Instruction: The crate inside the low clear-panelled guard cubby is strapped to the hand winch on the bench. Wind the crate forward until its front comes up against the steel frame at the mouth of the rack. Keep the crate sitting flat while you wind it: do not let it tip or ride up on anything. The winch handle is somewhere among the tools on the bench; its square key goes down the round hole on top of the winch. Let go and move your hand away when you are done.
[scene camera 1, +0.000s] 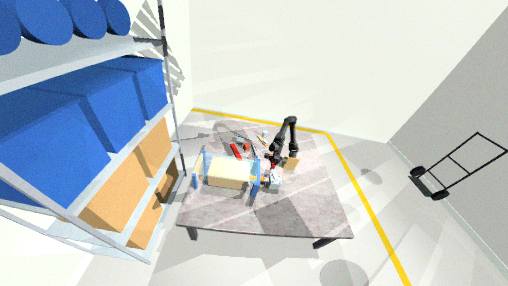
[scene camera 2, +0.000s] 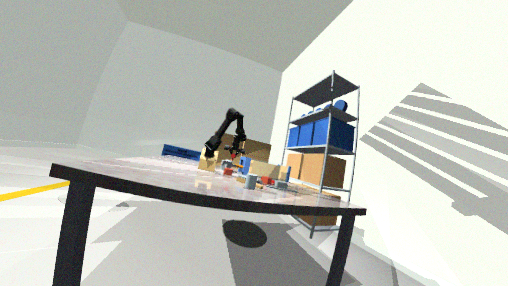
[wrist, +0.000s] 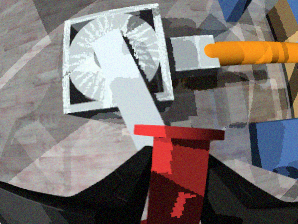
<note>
In view: my gripper (wrist: 173, 155) and a winch (wrist: 85, 92).
</note>
